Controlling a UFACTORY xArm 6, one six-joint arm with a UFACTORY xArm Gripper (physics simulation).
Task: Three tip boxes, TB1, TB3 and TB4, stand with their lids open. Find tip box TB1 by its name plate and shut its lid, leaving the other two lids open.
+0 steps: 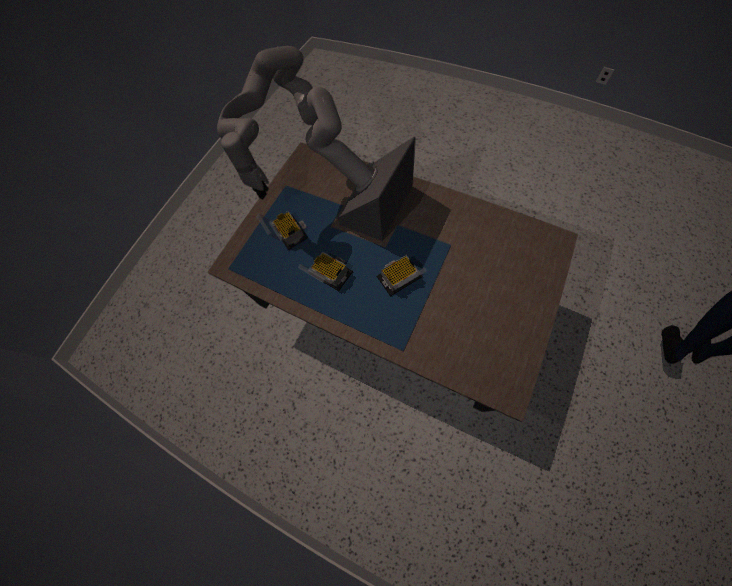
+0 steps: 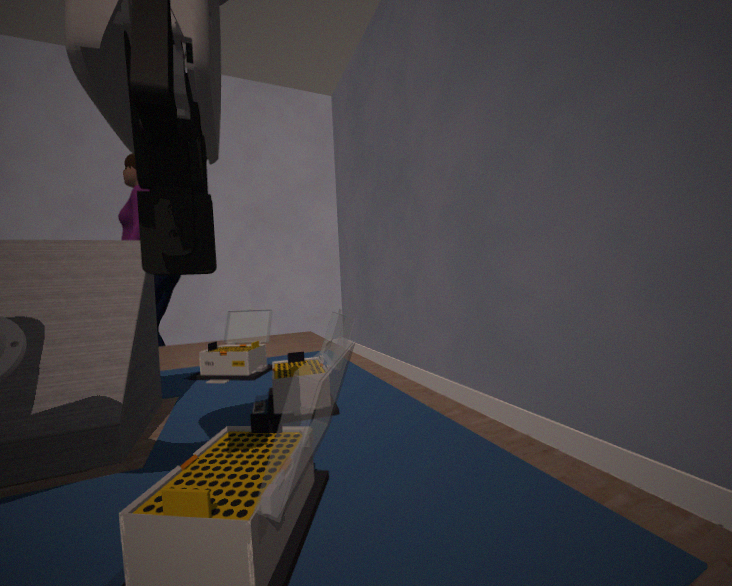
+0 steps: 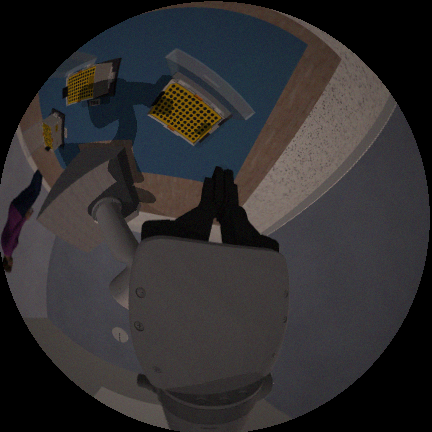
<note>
I see my gripper (image 2: 182, 274) and a tip box TB1 (image 2: 224, 482).
The tip box TB1 also shows in image 3 (image 3: 176, 106). My gripper is seen too in image 3 (image 3: 219, 177).
</note>
